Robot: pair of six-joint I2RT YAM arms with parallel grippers.
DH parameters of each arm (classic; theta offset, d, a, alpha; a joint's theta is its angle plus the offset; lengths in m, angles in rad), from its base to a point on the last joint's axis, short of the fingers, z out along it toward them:
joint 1: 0 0.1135 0.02 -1.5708
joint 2: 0 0 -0.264 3.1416
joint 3: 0.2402 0 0.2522 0
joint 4: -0.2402 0 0.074 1.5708
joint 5: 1.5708 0 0 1.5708
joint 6: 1.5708 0.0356 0 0
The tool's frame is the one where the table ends.
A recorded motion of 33 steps. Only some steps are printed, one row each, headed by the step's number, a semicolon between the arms.
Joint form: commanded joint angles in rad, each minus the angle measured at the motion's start. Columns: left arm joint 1, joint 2, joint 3, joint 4, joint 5, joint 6; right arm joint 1, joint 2, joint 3, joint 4, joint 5, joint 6.
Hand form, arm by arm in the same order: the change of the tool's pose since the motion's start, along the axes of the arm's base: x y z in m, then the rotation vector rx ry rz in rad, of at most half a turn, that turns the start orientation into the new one. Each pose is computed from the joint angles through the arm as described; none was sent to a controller.
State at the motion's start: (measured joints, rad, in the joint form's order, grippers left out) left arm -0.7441 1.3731 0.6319 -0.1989 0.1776 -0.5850; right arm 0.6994 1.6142 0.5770 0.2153 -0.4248 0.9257
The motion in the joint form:
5: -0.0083 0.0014 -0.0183 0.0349 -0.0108 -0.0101; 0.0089 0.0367 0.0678 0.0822 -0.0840 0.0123
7: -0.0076 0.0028 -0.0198 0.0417 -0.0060 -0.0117; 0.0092 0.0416 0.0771 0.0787 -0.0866 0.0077
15: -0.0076 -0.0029 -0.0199 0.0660 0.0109 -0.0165; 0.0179 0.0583 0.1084 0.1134 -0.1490 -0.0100
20: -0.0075 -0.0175 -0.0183 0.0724 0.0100 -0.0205; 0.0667 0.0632 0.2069 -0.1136 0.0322 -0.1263
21: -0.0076 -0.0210 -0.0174 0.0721 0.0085 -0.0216; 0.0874 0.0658 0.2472 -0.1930 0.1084 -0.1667
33: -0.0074 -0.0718 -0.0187 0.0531 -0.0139 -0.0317; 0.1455 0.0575 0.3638 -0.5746 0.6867 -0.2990
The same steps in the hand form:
5: -0.0017 -0.0008 -0.0033 -0.0072 -0.0117 0.0061; 0.0137 0.0185 0.0145 0.1201 -0.0393 0.0619
7: -0.0015 -0.0010 -0.0036 -0.0131 -0.0111 0.0052; 0.0151 0.0200 0.0153 0.1211 -0.0423 0.0669
15: -0.0006 -0.0026 -0.0006 -0.0449 -0.0211 -0.0014; 0.0190 0.0294 0.0223 0.1808 -0.0664 0.1339
20: -0.0005 -0.0026 0.0038 -0.0611 -0.0359 0.0022; 0.0187 0.0425 0.0277 -0.0232 -0.1289 0.1281
21: -0.0005 -0.0026 0.0048 -0.0634 -0.0391 0.0038; 0.0182 0.0479 0.0316 -0.1031 -0.1611 0.1284
33: -0.0034 0.0013 0.0148 -0.0751 -0.0678 0.0256; 0.0138 0.0410 0.0423 -0.6861 -0.3461 -0.0069

